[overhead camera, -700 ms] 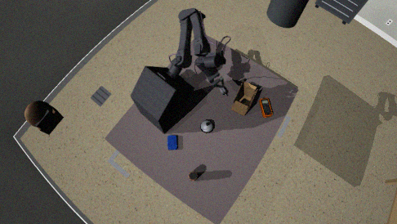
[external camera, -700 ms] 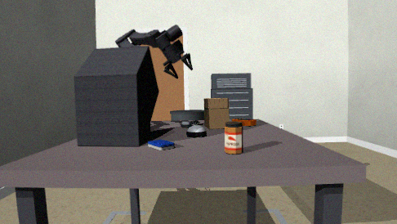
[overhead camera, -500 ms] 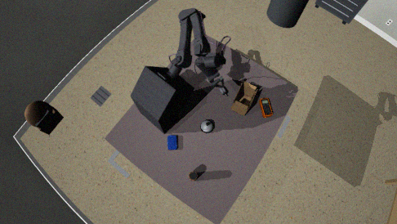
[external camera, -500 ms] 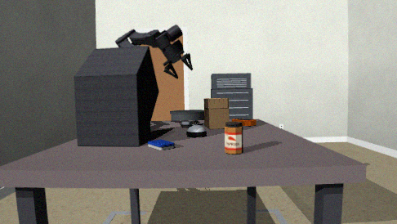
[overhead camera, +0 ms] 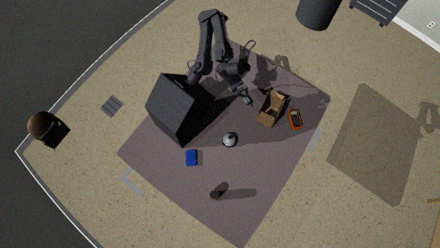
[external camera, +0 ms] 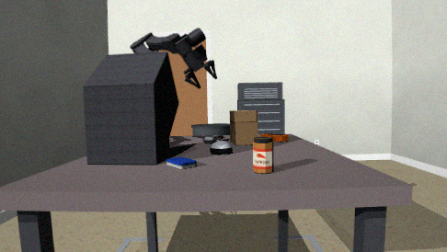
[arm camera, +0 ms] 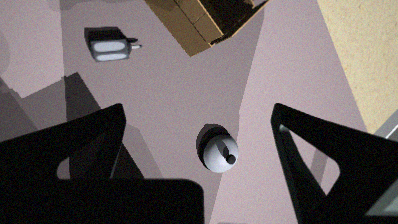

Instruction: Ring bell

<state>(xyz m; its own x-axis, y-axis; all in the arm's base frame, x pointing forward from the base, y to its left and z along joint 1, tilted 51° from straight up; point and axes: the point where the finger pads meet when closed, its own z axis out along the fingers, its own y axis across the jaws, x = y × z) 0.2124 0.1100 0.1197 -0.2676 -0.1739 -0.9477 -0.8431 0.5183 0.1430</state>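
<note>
The dark button is 80 mm ahead of my hand, 170 mm to the right of it and 220 mm below it. The rest, counted from my hand: brown cardboard box: 140 mm ahead, 120 mm to the left, 210 mm below; bell: 80 mm ahead, 170 mm to the right, 240 mm below; blue block: 10 mm behind, 390 mm to the right, 270 mm below.
</note>
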